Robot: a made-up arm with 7 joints. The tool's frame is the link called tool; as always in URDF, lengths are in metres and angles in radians. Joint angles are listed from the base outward.
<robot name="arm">
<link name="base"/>
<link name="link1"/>
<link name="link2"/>
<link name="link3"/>
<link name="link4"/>
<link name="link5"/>
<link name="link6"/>
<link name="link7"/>
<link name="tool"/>
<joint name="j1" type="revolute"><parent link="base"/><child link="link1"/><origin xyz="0.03 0.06 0.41" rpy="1.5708 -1.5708 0"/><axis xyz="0 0 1"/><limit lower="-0.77" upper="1.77"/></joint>
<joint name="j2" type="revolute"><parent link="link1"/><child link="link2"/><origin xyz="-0.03 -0.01 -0.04" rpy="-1.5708 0 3.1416"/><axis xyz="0 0 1"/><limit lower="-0.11" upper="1.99"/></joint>
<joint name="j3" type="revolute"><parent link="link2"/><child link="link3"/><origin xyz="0.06 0 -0.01" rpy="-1.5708 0 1.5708"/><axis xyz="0 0 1"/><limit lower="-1.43" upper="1.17"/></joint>
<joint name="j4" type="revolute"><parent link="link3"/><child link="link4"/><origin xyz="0.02 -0.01 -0.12" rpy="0 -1.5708 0"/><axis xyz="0 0 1"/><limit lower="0.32" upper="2.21"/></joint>
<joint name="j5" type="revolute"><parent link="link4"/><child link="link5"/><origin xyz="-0.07 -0.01 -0.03" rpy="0 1.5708 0"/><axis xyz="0 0 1"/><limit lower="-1.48" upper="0.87"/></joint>
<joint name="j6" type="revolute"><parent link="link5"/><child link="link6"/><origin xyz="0.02 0.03 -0.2" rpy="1.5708 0 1.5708"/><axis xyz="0 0 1"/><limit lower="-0.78" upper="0.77"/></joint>
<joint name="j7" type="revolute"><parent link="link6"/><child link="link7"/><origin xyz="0 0.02 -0.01" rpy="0 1.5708 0"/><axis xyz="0 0 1"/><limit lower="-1.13" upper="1.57"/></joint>
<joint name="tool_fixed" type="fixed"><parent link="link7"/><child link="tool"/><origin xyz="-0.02 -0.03 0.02" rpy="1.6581 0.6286 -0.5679"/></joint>
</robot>
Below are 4 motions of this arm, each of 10 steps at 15 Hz.
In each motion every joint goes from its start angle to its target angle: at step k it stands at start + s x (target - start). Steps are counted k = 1, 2, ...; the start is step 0. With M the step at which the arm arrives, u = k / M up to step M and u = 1 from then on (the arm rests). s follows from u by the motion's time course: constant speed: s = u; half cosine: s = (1 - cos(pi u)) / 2; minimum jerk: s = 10 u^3 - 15 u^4 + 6 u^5.
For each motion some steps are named. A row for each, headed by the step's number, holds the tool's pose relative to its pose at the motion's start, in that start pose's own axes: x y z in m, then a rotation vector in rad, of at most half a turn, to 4 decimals.
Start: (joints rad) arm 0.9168 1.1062 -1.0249 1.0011 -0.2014 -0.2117 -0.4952
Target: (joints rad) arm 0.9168 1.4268 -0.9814 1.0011 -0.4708 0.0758 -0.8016
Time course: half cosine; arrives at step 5
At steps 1, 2, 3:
1: -0.0131 -0.0008 0.0013 0.0219 -0.0129 0.0680
2: -0.0464 -0.0052 0.0044 0.0875 -0.0426 0.2452
3: -0.0852 -0.0152 0.0080 0.1844 -0.0692 0.4612

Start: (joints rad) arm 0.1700 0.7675 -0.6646 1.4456 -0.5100 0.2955 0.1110
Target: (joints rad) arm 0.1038 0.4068 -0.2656 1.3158 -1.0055 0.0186 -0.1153
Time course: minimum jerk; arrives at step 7
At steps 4, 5, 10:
4: -0.0208 0.0016 0.0057 0.2374 -0.2031 0.0128
5: -0.0257 0.0074 0.0024 0.2946 -0.2628 0.0230
10: -0.0278 0.0124 -0.0012 0.3248 -0.2967 0.0301

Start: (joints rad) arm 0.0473 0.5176 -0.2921 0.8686 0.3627 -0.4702 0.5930
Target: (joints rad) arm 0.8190 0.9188 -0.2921 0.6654 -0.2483 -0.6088 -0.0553
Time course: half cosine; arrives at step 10
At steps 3, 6, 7, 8, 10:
3: -0.0164 -0.0739 0.0379 0.2079 -0.0327 0.1923
6: -0.0348 -0.2531 0.0657 0.7064 -0.1472 0.5465
7: -0.0368 -0.3084 0.0575 0.8669 -0.1940 0.6394
8: -0.0376 -0.3504 0.0453 0.9942 -0.2347 0.7078
10: -0.0380 -0.3848 0.0311 1.1034 -0.2724 0.7632

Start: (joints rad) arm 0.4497 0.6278 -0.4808 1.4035 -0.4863 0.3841 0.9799
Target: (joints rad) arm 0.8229 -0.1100 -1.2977 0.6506 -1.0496 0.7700 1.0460
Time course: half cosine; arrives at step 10
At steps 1, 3, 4, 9, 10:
1: 0.0059 0.0002 0.0047 -0.0155 0.0080 0.0067
3: 0.0523 -0.0048 0.0354 -0.1156 0.0633 0.0845
4: 0.0894 -0.0154 0.0534 -0.1729 0.0945 0.1758
9: 0.2376 -0.1083 0.0735 -0.1816 -0.0294 0.8005
10: 0.2421 -0.1128 0.0725 -0.1734 -0.0455 0.8271

